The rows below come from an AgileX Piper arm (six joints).
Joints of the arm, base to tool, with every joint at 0 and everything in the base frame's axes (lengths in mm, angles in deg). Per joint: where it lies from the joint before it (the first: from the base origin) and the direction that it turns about. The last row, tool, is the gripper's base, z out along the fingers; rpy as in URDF.
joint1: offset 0.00 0.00 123.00 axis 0 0 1
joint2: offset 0.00 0.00 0.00 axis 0 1 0
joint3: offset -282.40 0.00 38.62 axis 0 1 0
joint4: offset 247.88 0.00 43.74 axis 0.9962 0 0.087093
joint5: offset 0.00 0.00 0.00 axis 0 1 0
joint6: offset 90.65 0.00 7.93 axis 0.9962 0 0.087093
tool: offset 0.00 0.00 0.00 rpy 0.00 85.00 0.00
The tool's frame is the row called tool.
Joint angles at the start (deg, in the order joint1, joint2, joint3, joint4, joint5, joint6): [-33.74 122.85 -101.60 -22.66 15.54 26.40]
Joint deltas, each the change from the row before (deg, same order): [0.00 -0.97 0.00 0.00 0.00 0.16]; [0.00 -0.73 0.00 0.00 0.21 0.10]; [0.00 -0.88 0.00 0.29 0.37 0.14]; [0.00 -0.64 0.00 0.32 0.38 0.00]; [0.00 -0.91 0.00 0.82 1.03 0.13]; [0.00 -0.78 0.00 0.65 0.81 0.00]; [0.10 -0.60 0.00 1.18 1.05 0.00]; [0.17 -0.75 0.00 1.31 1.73 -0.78]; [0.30 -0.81 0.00 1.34 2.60 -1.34]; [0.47 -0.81 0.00 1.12 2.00 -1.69]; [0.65 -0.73 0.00 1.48 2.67 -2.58]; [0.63 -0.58 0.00 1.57 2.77 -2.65]
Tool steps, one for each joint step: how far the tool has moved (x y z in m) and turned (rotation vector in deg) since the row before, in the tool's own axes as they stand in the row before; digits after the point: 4 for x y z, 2 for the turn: [-0.0064 -0.0001 -0.0062 -0.08 -0.96 0.26]; [-0.0045 -0.0002 -0.0046 0.03 -0.54 0.18]; [-0.0052 -0.0003 -0.0056 0.02 -0.51 0.51]; [-0.0036 -0.0002 -0.0041 0.03 -0.25 0.38]; [-0.0042 -0.0004 -0.0059 0.16 0.13 1.01]; [-0.0037 -0.0003 -0.0051 0.09 0.04 0.70]; [-0.0019 0.0007 -0.0040 -0.03 0.53 1.13]; [-0.0016 0.0010 -0.0052 0.10 1.03 0.45]; [-0.0003 0.0016 -0.0058 0.27 1.80 -0.16]; [-0.0007 0.0033 -0.0061 -0.14 1.26 -0.83]; [0.0012 0.0047 -0.0058 -0.28 2.05 -1.54]; [0.0023 0.0047 -0.0048 -0.41 2.33 -1.59]
